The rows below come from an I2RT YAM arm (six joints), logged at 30 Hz.
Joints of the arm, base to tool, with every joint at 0 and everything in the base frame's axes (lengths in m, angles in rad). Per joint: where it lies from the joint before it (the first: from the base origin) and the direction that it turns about. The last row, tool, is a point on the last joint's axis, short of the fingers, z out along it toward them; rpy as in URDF.
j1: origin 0 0 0.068 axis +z
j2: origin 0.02 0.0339 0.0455 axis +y
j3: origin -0.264 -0.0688 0 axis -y
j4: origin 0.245 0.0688 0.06 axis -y
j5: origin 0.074 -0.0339 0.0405 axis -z
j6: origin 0.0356 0 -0.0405 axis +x
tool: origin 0 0 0 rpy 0 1.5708 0
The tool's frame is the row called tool.
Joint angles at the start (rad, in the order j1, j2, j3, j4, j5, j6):
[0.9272 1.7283 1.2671 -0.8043 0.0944 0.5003]
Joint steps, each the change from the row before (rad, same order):
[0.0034 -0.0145 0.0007 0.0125 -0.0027 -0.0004]
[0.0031 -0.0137 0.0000 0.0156 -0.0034 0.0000]
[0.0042 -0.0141 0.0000 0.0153 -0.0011 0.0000]
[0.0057 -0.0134 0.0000 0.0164 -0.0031 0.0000]
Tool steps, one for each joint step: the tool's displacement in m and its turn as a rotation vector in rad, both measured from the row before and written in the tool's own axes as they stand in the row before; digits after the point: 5 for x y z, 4 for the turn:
[-0.00095 0.00140 -0.00514 -0.0167 -0.0227 -0.0010]
[-0.00117 0.00149 -0.00473 -0.0180 -0.0237 -0.0003]
[-0.00107 0.00177 -0.00492 -0.0165 -0.0247 -0.0013]
[-0.00094 0.00239 -0.00475 -0.0191 -0.0239 -0.0027]

